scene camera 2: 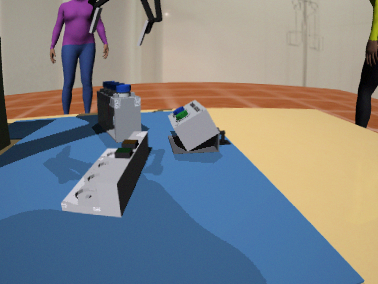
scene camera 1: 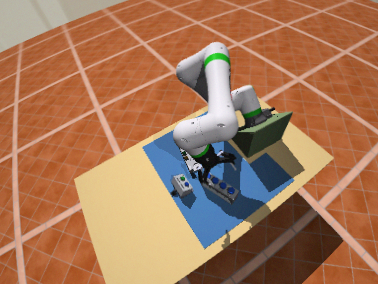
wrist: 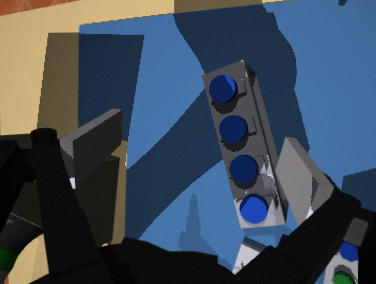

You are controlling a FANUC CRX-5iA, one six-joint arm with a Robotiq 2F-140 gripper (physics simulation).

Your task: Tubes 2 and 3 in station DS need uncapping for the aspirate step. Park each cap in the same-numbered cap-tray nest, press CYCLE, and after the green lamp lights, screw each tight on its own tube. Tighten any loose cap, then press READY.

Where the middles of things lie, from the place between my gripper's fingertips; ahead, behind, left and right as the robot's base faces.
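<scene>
Grey button box [scene camera 2: 196,132]: 20 cm below my hand, 15 cm to the right of it, 20 cm ahead of it.
</scene>
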